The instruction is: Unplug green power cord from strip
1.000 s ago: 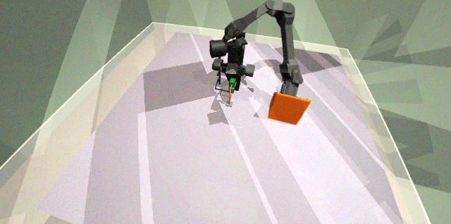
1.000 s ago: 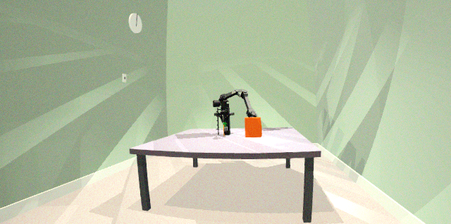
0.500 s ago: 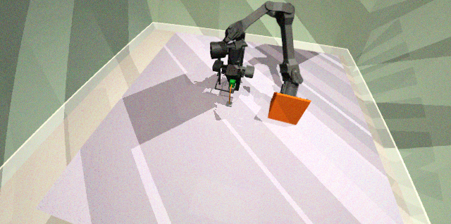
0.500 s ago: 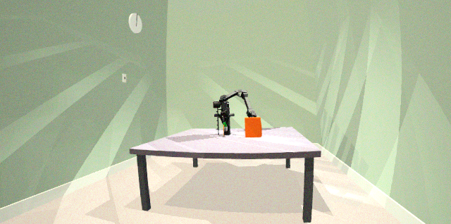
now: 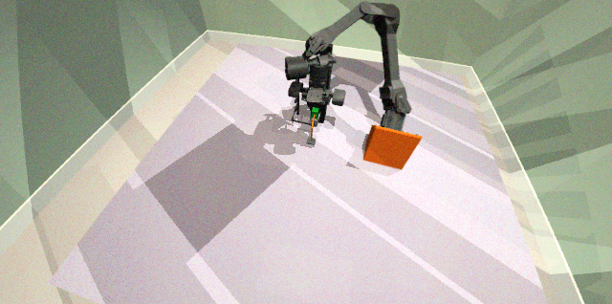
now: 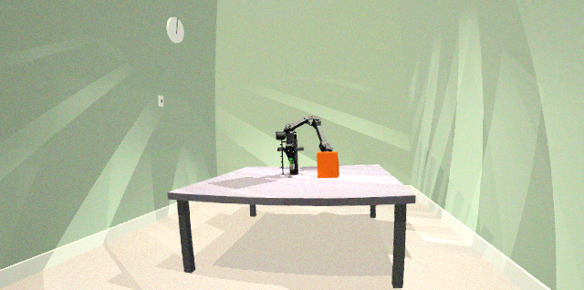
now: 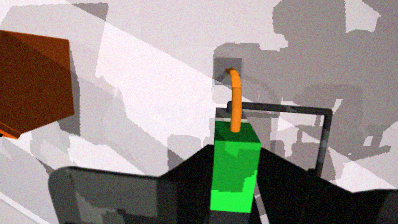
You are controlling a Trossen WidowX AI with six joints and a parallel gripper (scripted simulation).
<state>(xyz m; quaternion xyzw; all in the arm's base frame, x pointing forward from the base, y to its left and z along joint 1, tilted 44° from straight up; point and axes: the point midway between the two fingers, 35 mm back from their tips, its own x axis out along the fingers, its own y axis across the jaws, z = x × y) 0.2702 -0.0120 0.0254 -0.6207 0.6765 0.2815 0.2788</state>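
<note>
The green plug is 3 cm to the right of my gripper tip.
</note>
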